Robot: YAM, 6 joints.
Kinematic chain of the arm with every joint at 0, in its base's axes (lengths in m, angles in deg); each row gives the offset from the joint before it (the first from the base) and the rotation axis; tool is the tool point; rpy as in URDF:
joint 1: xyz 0 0 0.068 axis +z
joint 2: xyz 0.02 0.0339 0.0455 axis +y
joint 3: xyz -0.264 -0.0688 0 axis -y
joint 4: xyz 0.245 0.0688 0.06 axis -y
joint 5: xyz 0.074 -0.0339 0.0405 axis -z
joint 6: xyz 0.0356 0 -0.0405 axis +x
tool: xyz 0 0 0 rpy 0 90 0
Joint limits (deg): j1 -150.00..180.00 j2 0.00..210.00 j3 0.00..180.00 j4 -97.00..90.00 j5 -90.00..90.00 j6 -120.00..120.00
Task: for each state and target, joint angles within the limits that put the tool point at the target. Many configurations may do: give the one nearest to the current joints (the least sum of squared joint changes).
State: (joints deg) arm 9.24 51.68 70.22 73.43 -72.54 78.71
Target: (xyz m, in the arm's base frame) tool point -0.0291 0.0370 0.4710
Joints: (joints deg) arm -3.63 28.39 52.30 79.67 -80.22 78.71
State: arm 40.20 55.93 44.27 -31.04 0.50 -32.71
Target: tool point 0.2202 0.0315 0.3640
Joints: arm 9.01 57.57 59.67 -24.25 5.41 -32.71
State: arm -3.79 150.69 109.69 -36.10 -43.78 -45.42
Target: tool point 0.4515 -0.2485 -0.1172
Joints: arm -31.28 175.91 125.02 -21.73 -38.30 -45.42
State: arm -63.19 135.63 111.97 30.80 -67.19 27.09
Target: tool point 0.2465 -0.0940 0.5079
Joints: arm -28.52 77.23 84.05 30.32 -80.44 27.09
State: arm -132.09 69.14 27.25 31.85 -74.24 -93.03
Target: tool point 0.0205 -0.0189 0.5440
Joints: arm -130.69 35.35 68.70 41.85 -51.51 -93.03
